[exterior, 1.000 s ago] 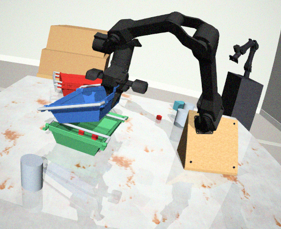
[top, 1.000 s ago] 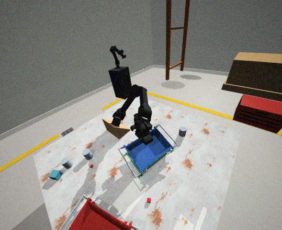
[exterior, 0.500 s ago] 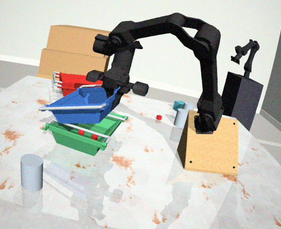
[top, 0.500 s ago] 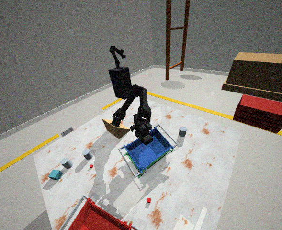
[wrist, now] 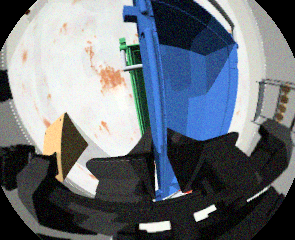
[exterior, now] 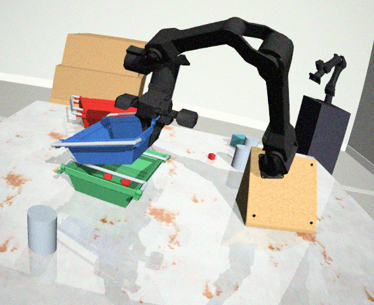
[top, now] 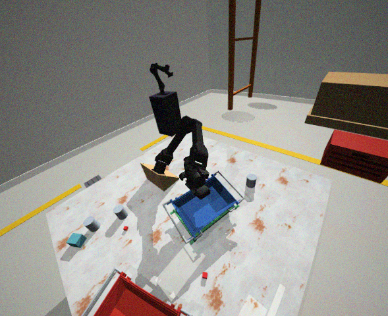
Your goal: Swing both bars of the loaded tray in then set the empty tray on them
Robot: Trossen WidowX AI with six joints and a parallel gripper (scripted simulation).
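My gripper tip is now 7 cm short of the blue tray, 3 cm to the left of it and 1 cm below it. Also, from my gripper tip: teal block 50 cm to the right, 42 cm behind, 9 cm below.
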